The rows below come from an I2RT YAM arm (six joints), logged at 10 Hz.
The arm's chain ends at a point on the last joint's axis. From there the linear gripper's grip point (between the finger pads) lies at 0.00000 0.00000 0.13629 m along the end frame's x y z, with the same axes.
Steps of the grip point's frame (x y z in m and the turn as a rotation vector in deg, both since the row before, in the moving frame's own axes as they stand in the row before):
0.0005, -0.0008, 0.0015, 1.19, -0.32, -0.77
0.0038, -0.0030, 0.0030, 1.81, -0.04, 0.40
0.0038, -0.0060, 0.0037, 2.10, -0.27, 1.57
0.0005, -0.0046, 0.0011, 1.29, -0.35, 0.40
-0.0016, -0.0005, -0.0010, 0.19, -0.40, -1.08
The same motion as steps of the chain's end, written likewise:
0.0013, 0.0020, 0.0015, 1.19, -0.32, -0.77
0.0039, 0.0013, 0.0031, 1.81, -0.04, 0.40
0.0044, -0.0010, 0.0038, 2.10, -0.27, 1.57
0.0013, -0.0015, 0.0011, 1.29, -0.35, 0.40
-0.0006, -0.0001, -0.0010, 0.19, -0.40, -1.08

